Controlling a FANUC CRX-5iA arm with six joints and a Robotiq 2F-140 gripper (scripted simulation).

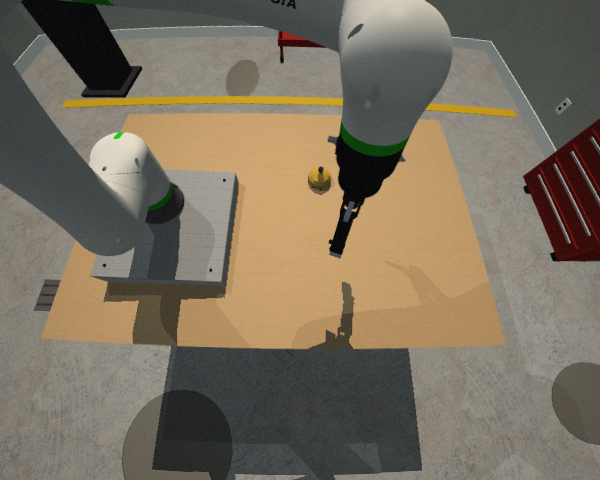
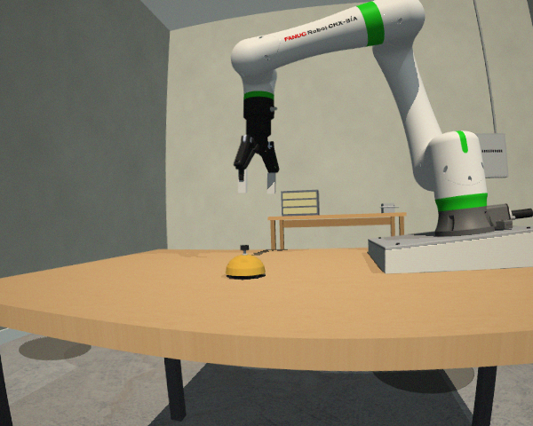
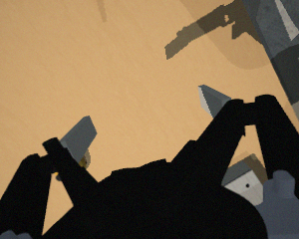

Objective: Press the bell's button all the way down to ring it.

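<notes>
Now: hand 50 mm past the black bell button, 280 mm to the right of it and 150 mm above it. Also, from my hand: yellow dome bell (50 mm behind, 280 mm to the left, 160 mm below).
</notes>
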